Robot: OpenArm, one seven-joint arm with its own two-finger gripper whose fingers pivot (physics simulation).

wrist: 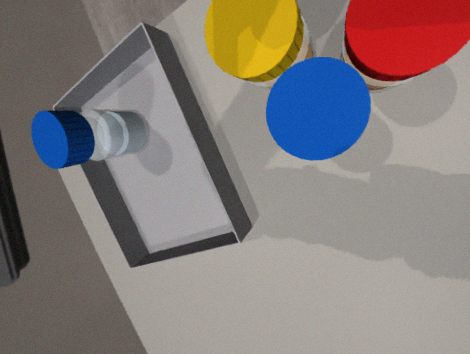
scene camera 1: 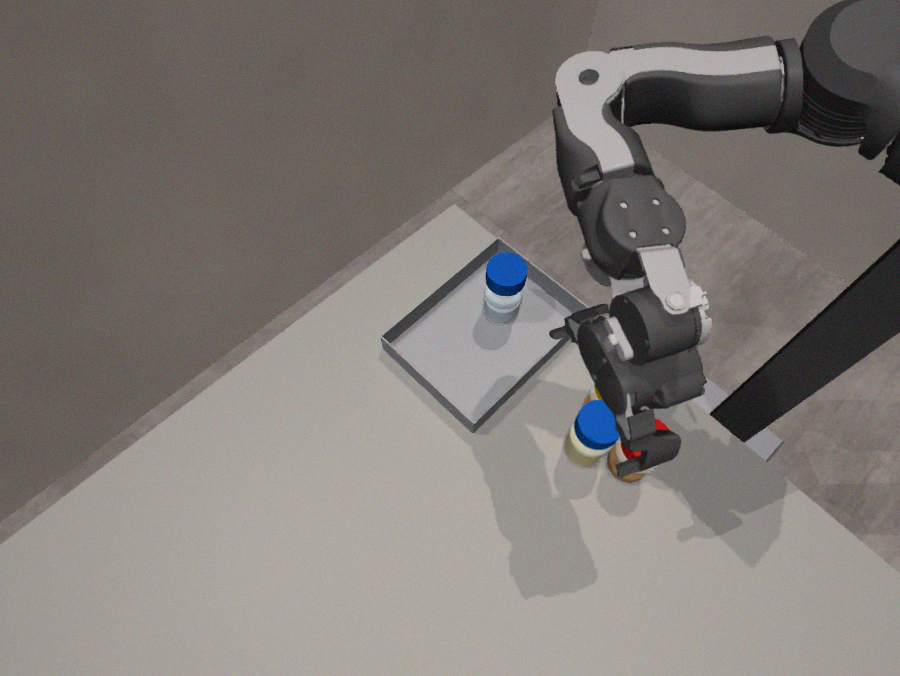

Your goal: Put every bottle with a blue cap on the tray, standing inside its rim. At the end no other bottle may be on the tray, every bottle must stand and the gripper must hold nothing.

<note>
The pictures show: my gripper, a grey tray, a red-capped bottle and a light base.
</note>
